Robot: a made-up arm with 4 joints.
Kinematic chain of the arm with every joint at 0, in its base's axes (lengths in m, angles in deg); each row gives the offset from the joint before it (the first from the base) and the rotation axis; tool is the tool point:
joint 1: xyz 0 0 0.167 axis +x
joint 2: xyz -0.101 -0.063 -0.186 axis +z
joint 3: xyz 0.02 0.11 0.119 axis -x
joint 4: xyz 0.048 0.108 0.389 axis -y
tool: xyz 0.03 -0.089 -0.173
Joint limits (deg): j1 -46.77..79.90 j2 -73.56..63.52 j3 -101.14..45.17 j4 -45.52..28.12
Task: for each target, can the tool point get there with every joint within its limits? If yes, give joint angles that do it. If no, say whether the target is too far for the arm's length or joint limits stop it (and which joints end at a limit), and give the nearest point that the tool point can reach.
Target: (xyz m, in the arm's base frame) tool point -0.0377 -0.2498 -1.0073
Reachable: no: too far | nearest point -0.0878 -0.0631 -0.1294 | short by 0.899 m
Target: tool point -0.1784 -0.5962 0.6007
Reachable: no: joint limits stop it (at a limit: joint 1, joint 3, joint 4) | nearest point -0.1271 -0.2664 0.3091 | short by 0.443 m
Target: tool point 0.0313 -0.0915 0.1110
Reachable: yes | joints 48.33 21.69 -68.35 3.43
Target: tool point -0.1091 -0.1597 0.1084
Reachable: yes | joints 16.99 -9.40 -79.97 -29.31
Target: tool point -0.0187 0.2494 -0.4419
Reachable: no: joint limits stop it (at a limit: joint 1, joint 3, joint 4) | nearest point -0.0640 0.0454 -0.1301 | short by 0.375 m
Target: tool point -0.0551 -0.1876 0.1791
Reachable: yes | joints 34.96 -59.37 -36.58 -0.82
